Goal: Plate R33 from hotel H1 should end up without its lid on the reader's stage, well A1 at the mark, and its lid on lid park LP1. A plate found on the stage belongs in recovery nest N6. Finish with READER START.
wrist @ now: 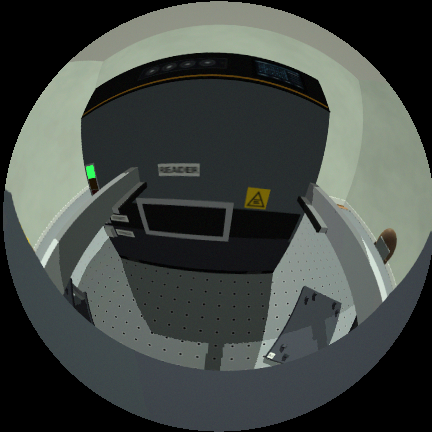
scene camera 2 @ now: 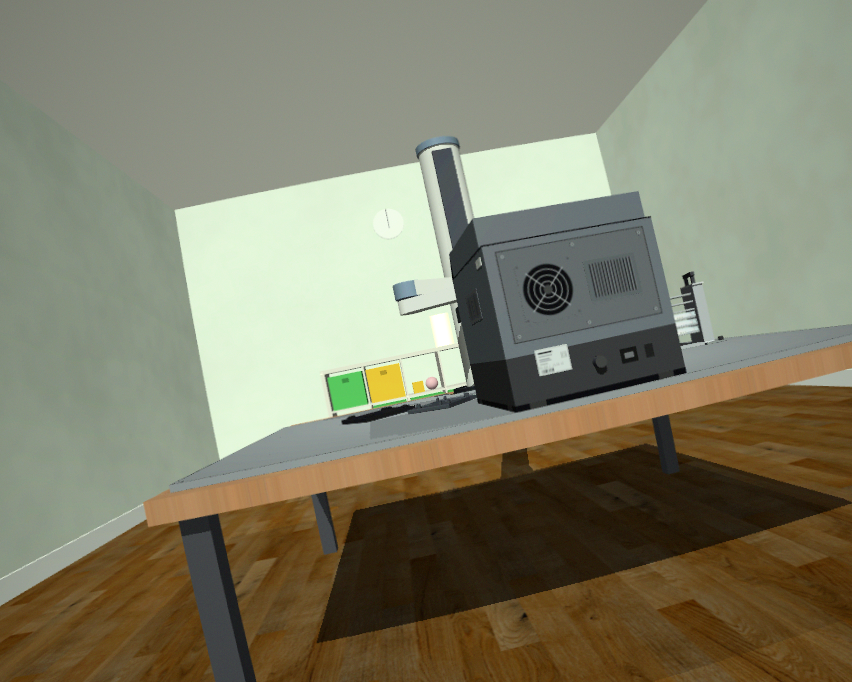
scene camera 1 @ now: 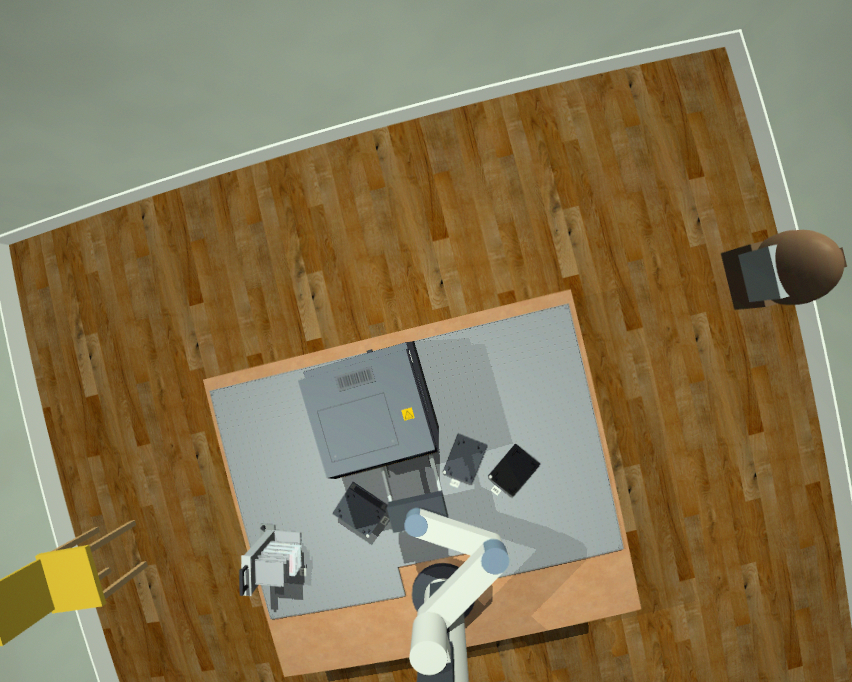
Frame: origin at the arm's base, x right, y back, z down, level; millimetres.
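Where they show: gripper, between the fingertips: (wrist: pixel 222 178).
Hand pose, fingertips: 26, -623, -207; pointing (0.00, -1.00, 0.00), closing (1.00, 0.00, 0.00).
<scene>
Things, the pixels of their centre, and the offset from my fingertips, as dx, dy, dz. "pt": a spot on its surface instead.
- grey reader, middle of its body: (scene camera 2: pixel 551 307) (wrist: pixel 199 152) (scene camera 1: pixel 377 405) -55, -196, +20
- light-framed dark window, a spot on its surface: (wrist: pixel 187 220) pt -40, -29, +72
- hotel, middle of its body: (scene camera 2: pixel 683 311) (scene camera 1: pixel 267 564) -621, +302, +83
- dark grey holder, middle of its body: (wrist: pixel 313 328) (scene camera 2: pixel 443 401) (scene camera 1: pixel 464 459) +182, +104, +184
- dark holder, middle of its body: (scene camera 1: pixel 360 509) -251, +200, +159
My gripper (scene camera 1: pixel 409 470) (wrist: pixel 222 178) is open and empty, its fingers pointing level at the front of the grey reader (scene camera 1: pixel 369 426) (scene camera 2: pixel 575 284) (wrist: pixel 210 130). In the wrist view a light-framed dark window (wrist: pixel 187 220) shows between the fingers, low on the reader's front. Two small labelled tabs (wrist: pixel 120 218) (wrist: pixel 125 233) sit left of it, by the left finger. The stage does not show. The hotel (scene camera 1: pixel 247 568) (scene camera 2: pixel 702 312) holds several pale plates (scene camera 1: pixel 284 554); R33 cannot be picked out. LP1 and N6 cannot be told apart by their labels.
Right of the reader's front lie a dark grey holder (scene camera 1: pixel 465 460) (wrist: pixel 307 325) and a black one (scene camera 1: pixel 514 470). Another dark holder (scene camera 1: pixel 353 513) (wrist: pixel 80 302) lies left of the gripper. A green status light (wrist: pixel 90 172) shows at the reader's left.
</scene>
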